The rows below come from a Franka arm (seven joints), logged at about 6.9 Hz.
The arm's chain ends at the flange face. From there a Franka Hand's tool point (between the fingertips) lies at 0.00 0.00 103.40 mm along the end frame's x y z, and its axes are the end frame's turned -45 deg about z.
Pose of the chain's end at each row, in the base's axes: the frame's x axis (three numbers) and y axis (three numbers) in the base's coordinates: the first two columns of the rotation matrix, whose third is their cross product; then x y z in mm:
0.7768 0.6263 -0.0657 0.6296 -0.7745 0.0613 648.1 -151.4 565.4
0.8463 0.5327 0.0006 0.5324 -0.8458 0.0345 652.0 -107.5 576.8
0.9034 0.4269 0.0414 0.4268 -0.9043 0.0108 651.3 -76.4 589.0
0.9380 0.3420 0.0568 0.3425 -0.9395 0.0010 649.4 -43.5 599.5
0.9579 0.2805 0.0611 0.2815 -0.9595 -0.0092 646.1 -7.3 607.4
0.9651 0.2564 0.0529 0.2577 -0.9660 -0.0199 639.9 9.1 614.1
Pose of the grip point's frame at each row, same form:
0.1041 0.9905 -0.0898 0.9945 -0.1048 -0.0031 646.8 -160.6 462.4
0.2220 0.9747 -0.0240 0.9749 -0.2214 0.0248 654.0 -110.5 473.5
0.3370 0.9413 0.0216 0.9406 -0.3376 0.0369 655.6 -75.6 485.7
0.4211 0.9062 0.0395 0.9055 -0.4225 0.0409 655.0 -41.6 496.3
0.4783 0.8768 0.0497 0.8764 -0.4801 0.0367 651.9 -4.6 504.2
0.5002 0.8644 0.0515 0.8647 -0.5018 0.0233 644.7 12.5 510.9

